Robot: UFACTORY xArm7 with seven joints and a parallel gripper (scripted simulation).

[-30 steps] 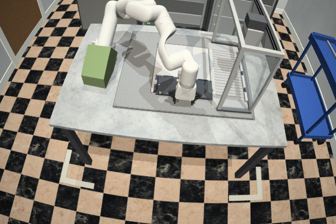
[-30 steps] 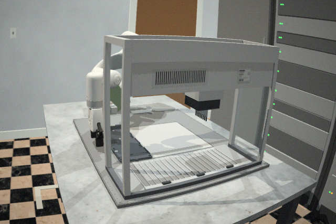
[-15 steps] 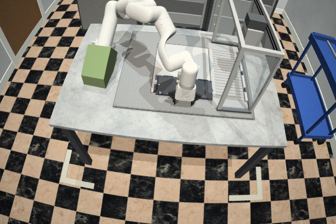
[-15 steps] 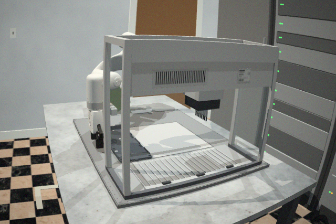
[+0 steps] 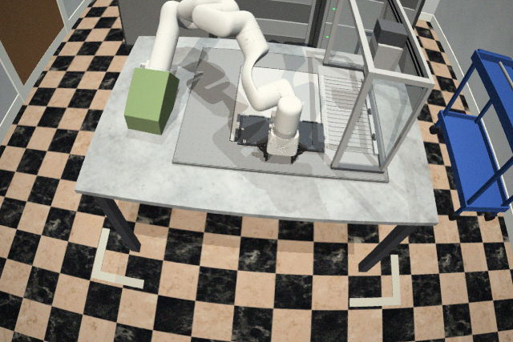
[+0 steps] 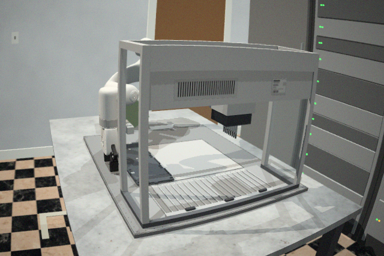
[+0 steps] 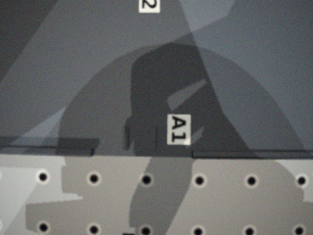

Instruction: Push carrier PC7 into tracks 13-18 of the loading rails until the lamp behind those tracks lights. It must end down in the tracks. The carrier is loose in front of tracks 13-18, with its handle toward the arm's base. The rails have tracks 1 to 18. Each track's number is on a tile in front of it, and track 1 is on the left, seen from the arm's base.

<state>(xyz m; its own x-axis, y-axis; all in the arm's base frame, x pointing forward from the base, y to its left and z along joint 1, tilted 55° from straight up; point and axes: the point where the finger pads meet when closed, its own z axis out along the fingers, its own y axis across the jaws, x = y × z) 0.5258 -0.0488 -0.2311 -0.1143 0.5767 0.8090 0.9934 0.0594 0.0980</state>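
The carrier PC7 is 10 mm behind my hand and 120 mm to the left of it.
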